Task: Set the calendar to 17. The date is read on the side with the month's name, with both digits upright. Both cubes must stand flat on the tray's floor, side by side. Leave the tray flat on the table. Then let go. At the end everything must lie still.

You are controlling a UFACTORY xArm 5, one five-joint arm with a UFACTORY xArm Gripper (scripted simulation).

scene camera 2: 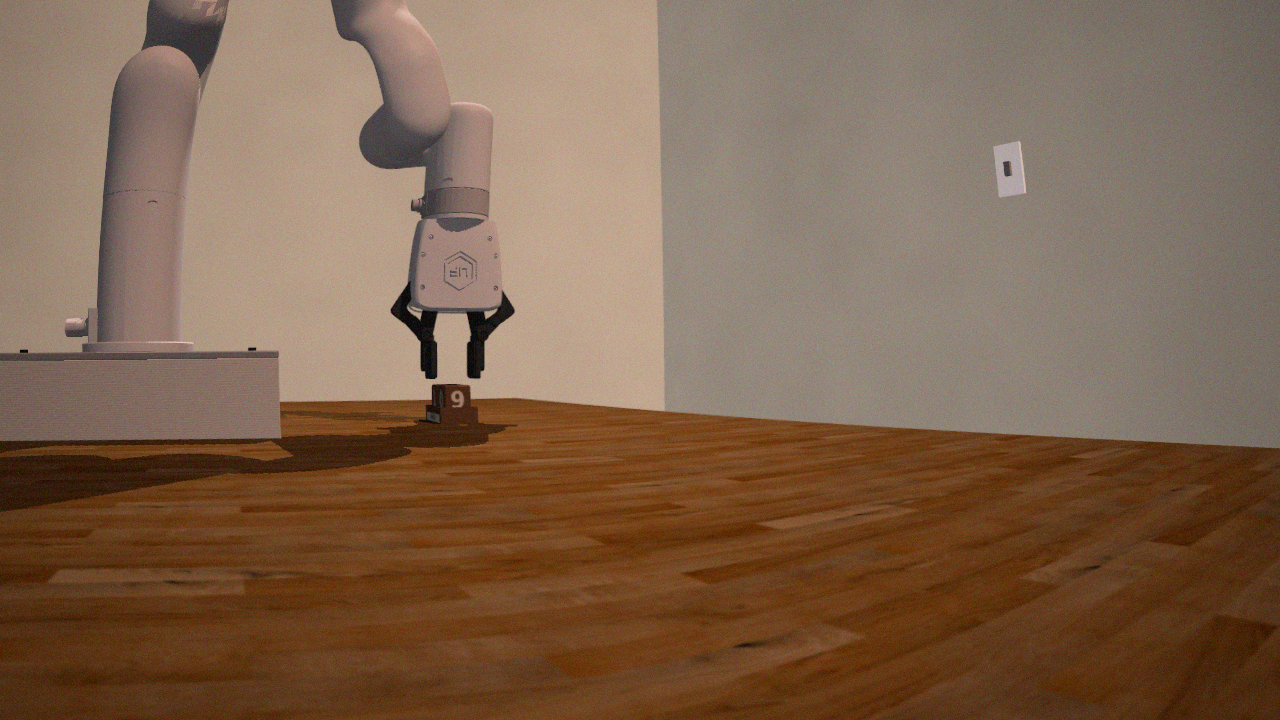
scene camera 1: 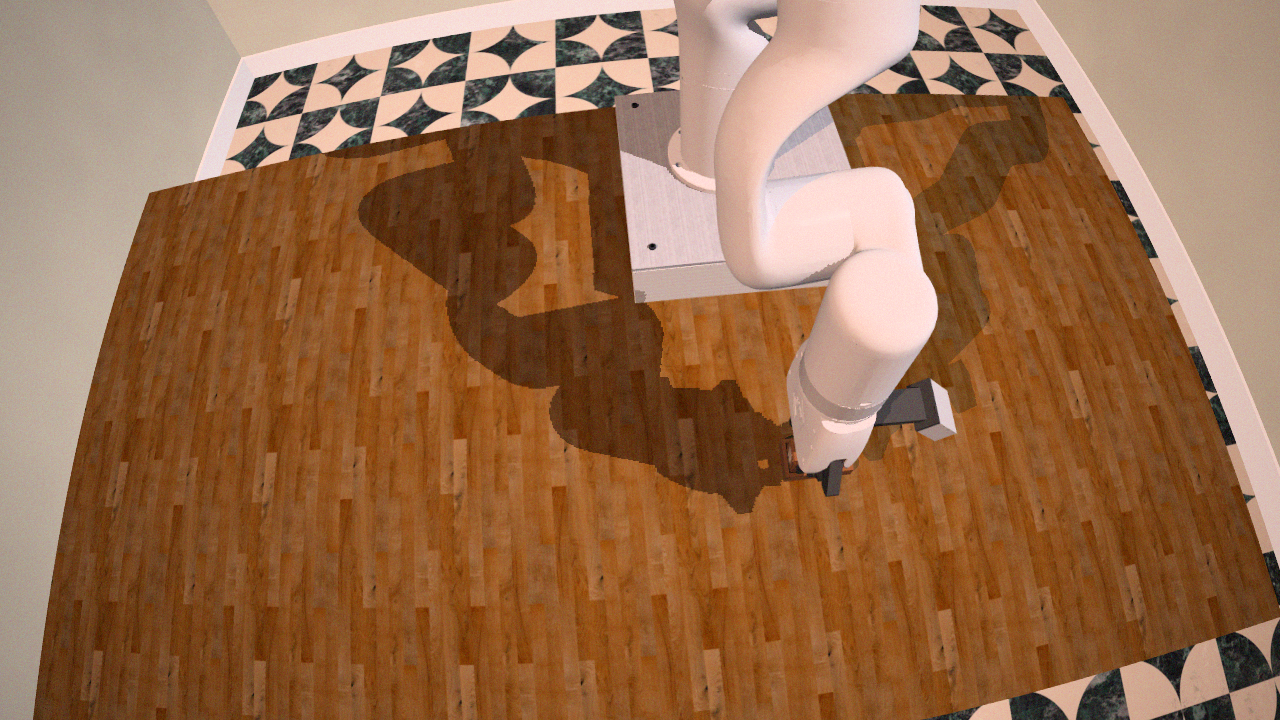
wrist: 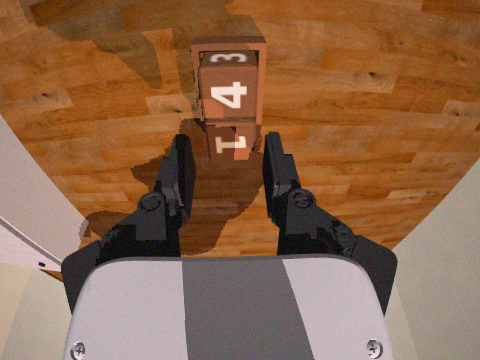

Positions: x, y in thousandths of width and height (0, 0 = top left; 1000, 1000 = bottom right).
Scene:
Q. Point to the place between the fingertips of my gripper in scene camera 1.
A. At 631, 619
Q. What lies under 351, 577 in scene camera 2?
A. A brown tray.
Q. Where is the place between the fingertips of my gripper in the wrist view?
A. At 476, 421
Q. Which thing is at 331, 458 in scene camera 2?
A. My gripper.

